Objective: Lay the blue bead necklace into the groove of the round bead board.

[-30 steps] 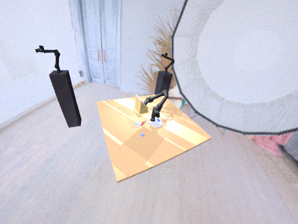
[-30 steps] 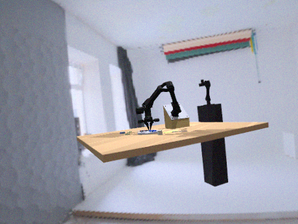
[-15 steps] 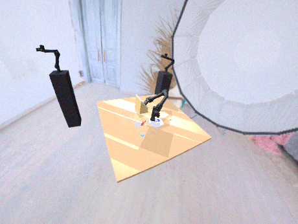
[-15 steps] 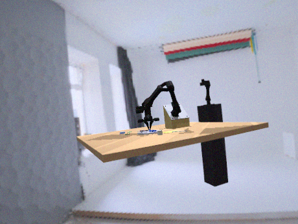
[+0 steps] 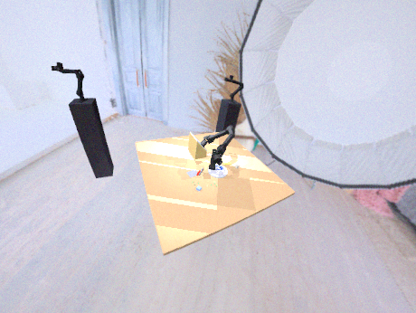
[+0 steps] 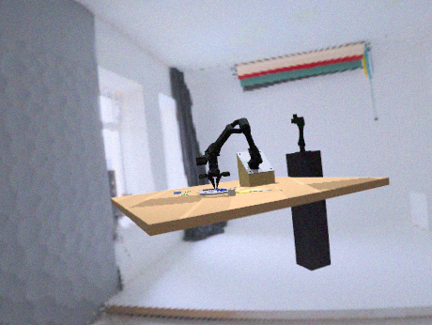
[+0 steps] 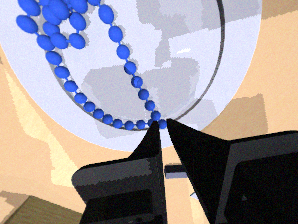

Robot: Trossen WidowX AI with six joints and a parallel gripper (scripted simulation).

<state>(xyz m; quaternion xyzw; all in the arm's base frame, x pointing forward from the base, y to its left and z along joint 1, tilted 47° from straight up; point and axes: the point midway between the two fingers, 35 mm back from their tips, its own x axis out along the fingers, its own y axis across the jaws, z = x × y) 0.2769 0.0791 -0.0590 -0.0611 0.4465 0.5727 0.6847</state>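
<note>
Now: the round bead board 2 cm ahead of my gripper tip, 6 cm to the left of it and 1 cm below it. From my gripper tip the other things lie so: yellow flat piece 10 cm behind, 22 cm to the left, 2 cm below; then pale blue cube 20 cm ahead, 21 cm to the right, 1 cm below; then red-and-grey object 12 cm to the right, 1 cm below.
</note>
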